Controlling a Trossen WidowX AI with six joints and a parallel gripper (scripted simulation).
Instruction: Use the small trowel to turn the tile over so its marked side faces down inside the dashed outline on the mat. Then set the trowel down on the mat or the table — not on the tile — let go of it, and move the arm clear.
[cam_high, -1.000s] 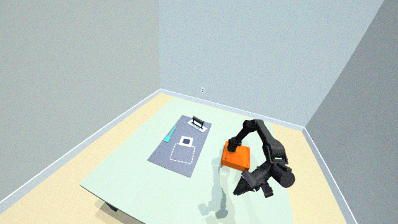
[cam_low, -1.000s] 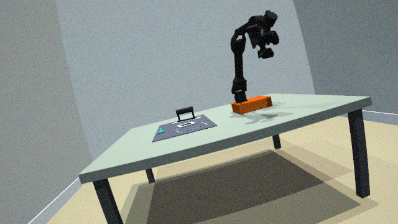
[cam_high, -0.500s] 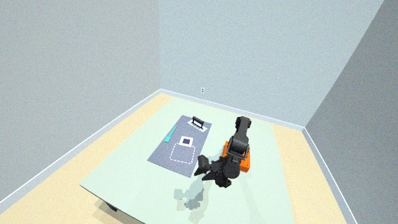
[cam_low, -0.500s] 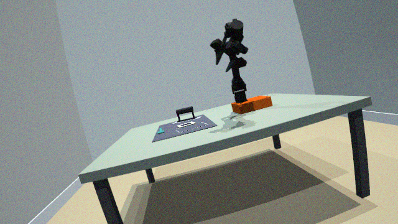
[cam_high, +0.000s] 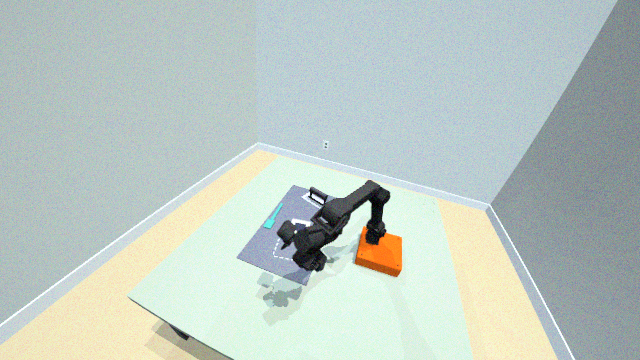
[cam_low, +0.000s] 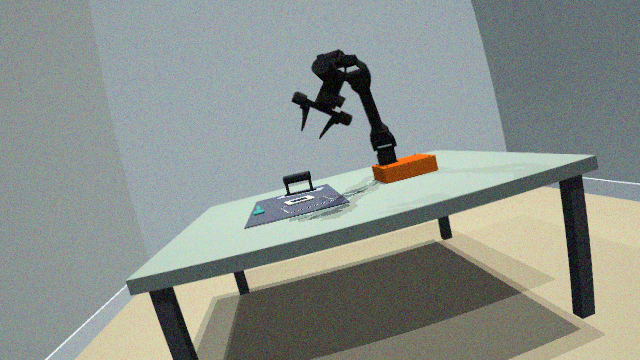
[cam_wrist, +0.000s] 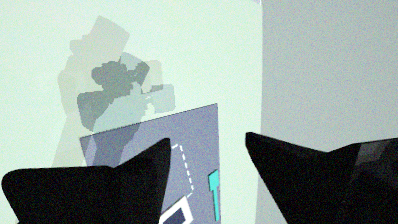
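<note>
Right now the trowel is 57 cm to the right of my gripper tip, 19 cm below it and 2 cm behind it. From my gripper tip the other things lie so: grey mat (37 cm to the right, 25 cm below, 6 cm ahead); white tile (34 cm to the right, 23 cm below, 4 cm ahead); teal tool (36 cm to the right, 23 cm below, 20 cm ahead).
</note>
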